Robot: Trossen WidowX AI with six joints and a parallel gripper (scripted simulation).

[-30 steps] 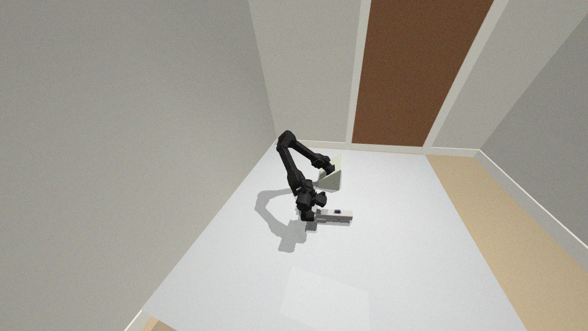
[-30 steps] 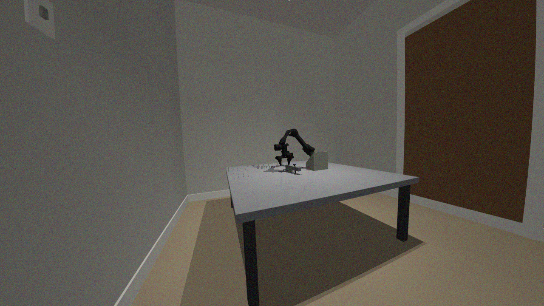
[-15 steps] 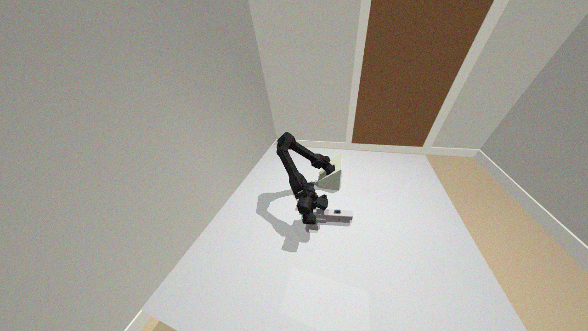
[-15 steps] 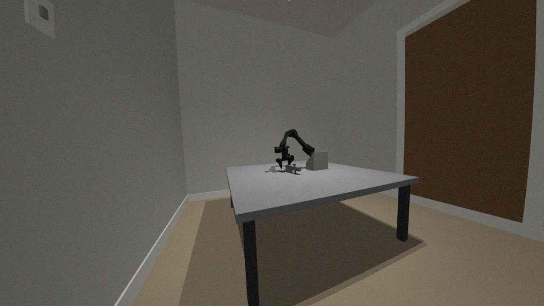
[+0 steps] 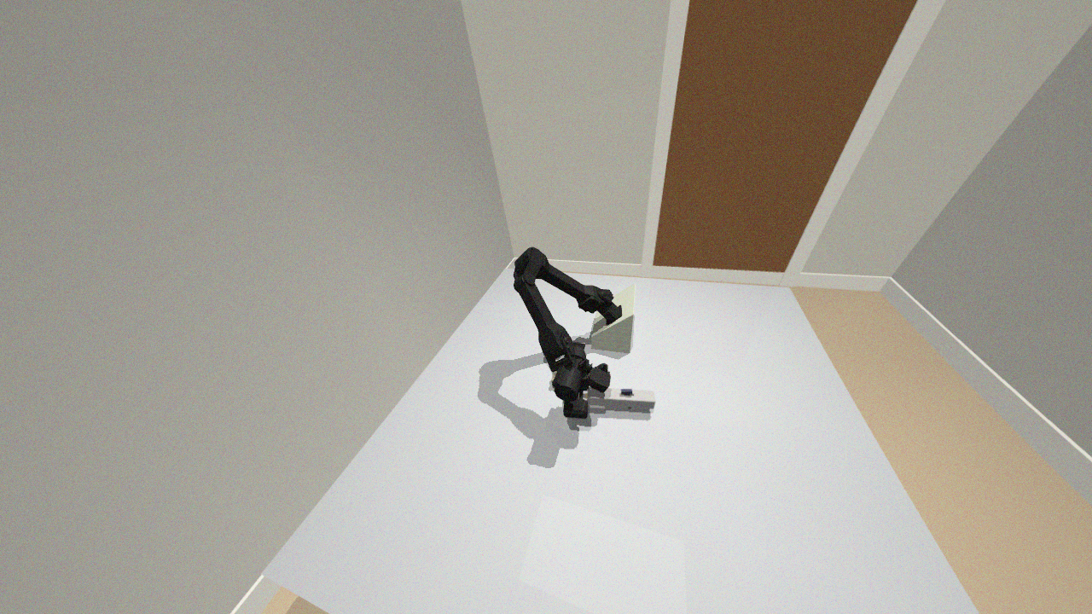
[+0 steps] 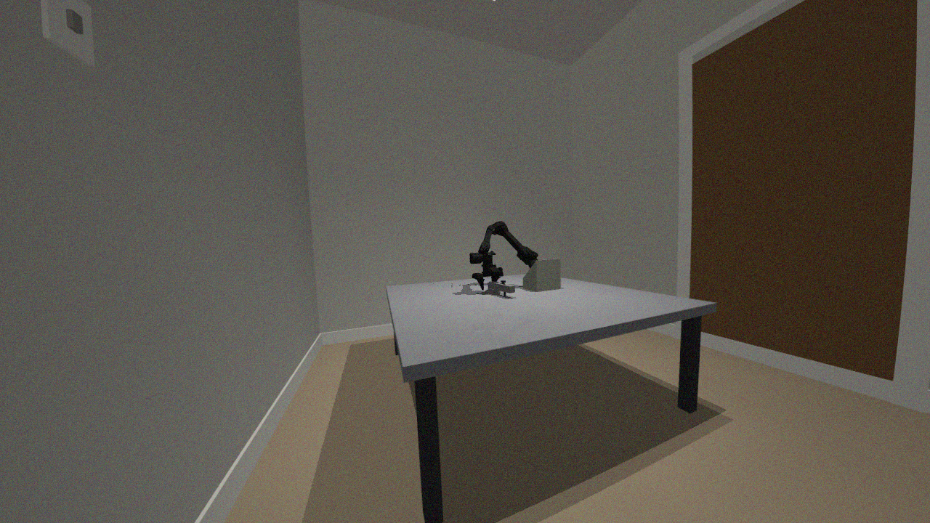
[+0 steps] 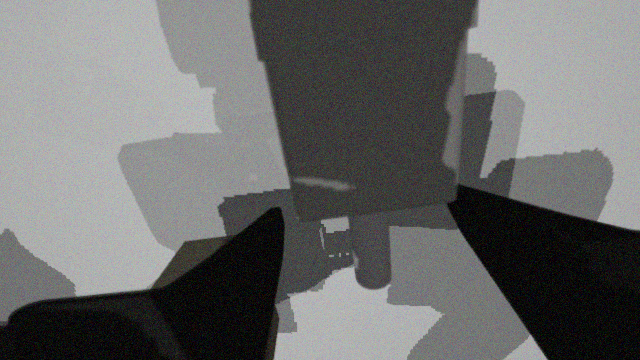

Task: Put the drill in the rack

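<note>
Right now my gripper tip is 1 cm past the drill, 5 cm to the right of it and 3 cm below it. Also, from my gripper tip: rack 8 cm behind, 6 cm to the right; then dark key 1 cm behind, 14 cm to the left, 3 cm above.
</note>
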